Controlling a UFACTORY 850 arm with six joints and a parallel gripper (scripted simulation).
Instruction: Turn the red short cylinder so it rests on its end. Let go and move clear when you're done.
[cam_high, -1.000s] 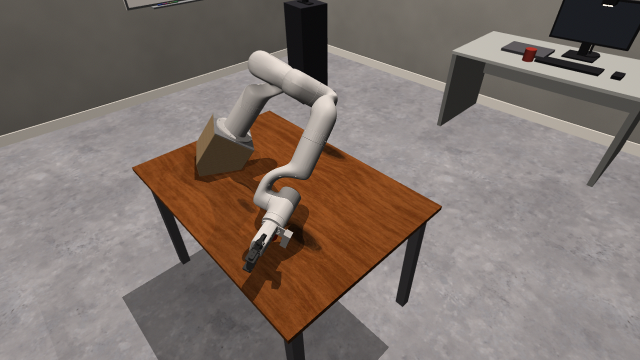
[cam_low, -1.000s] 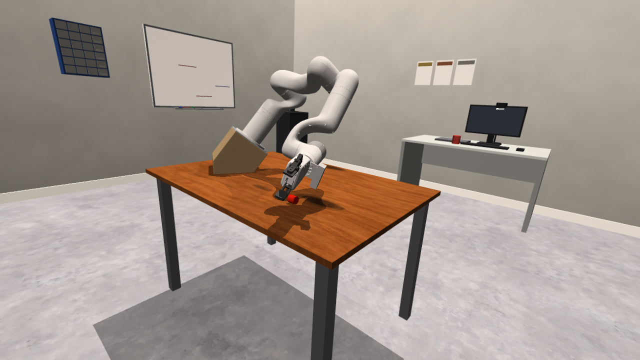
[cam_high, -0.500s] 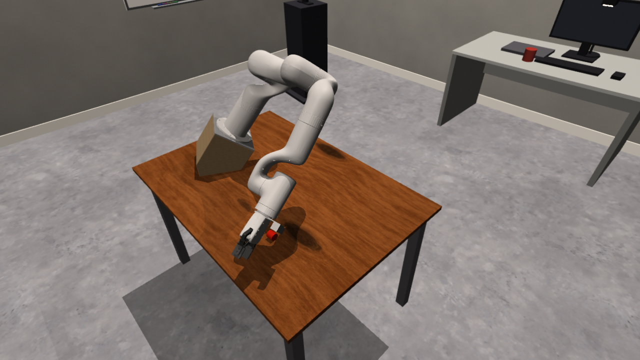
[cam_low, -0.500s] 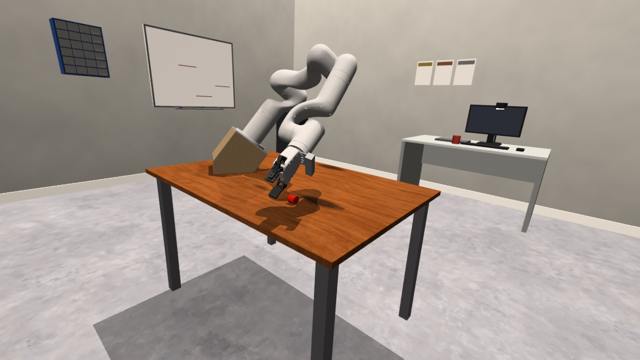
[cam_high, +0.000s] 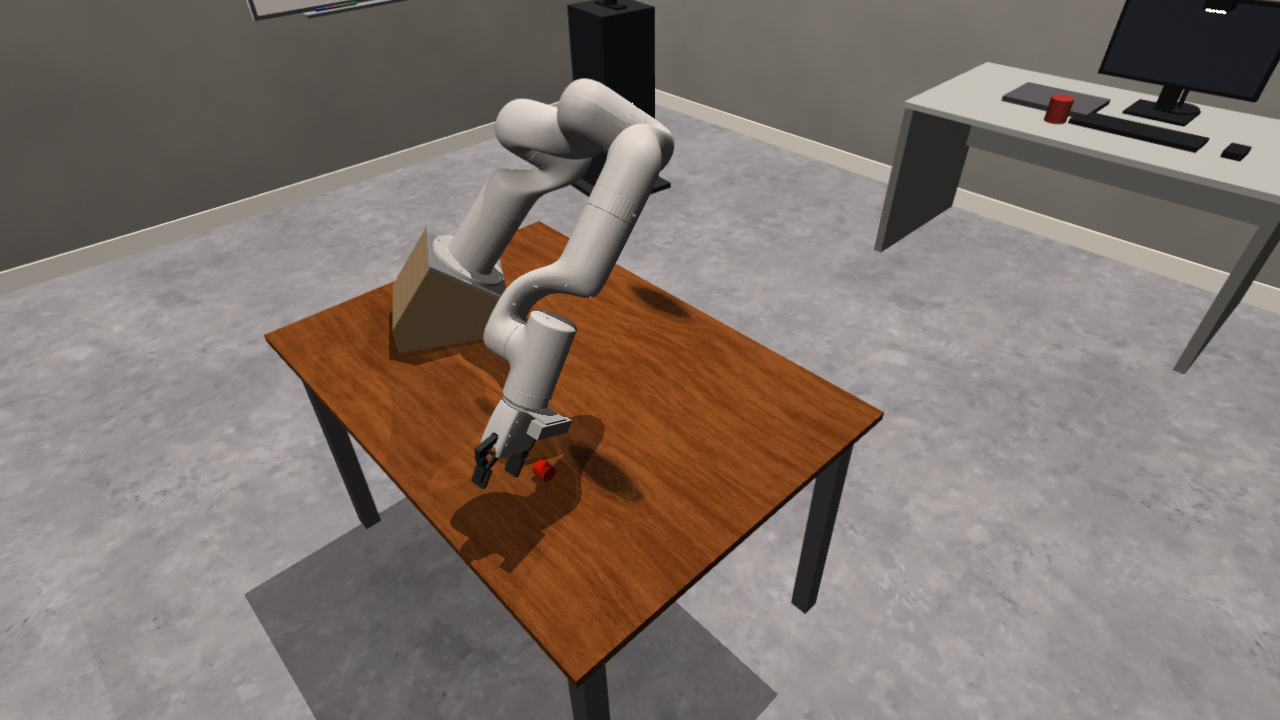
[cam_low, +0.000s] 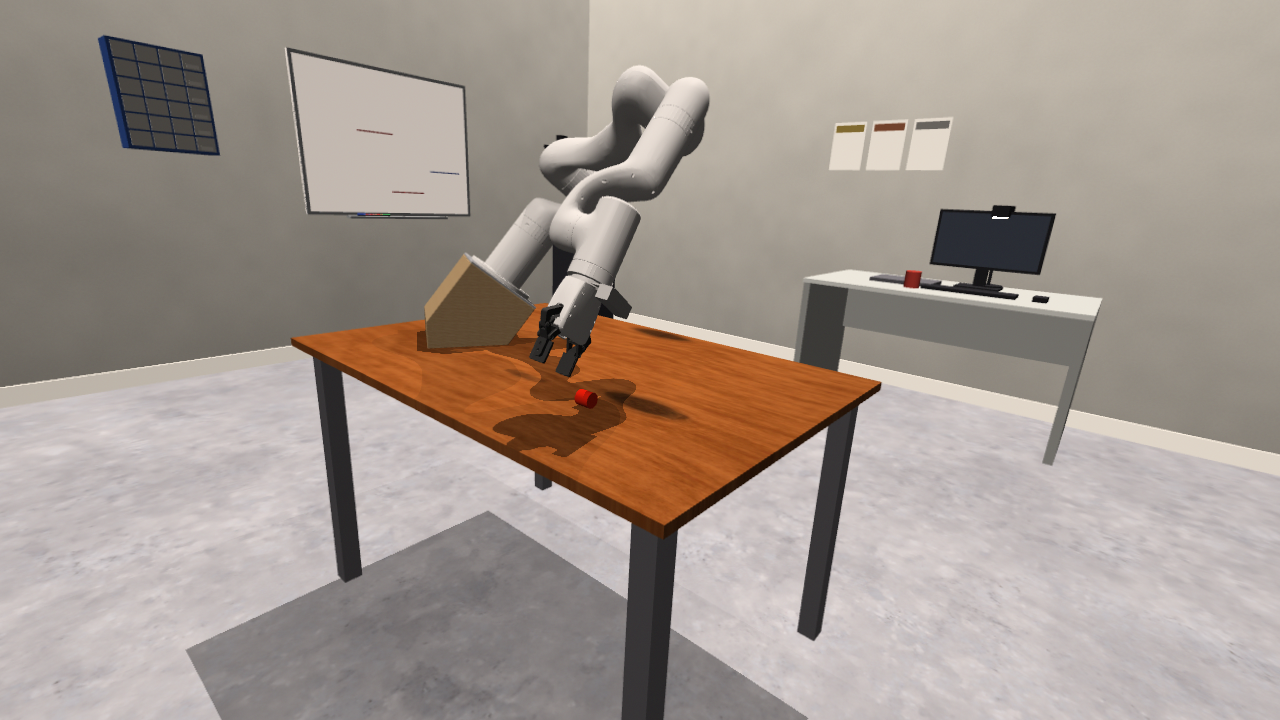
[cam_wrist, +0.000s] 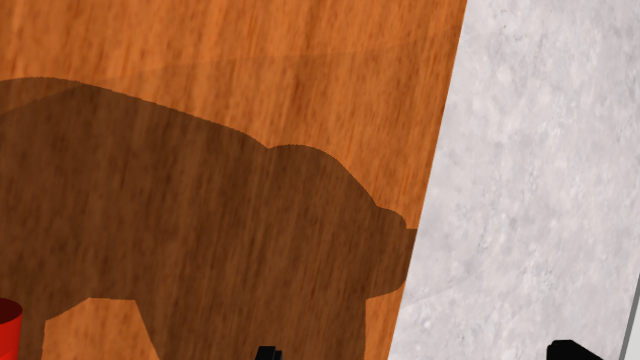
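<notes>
Now: the red short cylinder 11 cm to the left of my hand, 11 cm below it and 5 cm behind it.
</notes>
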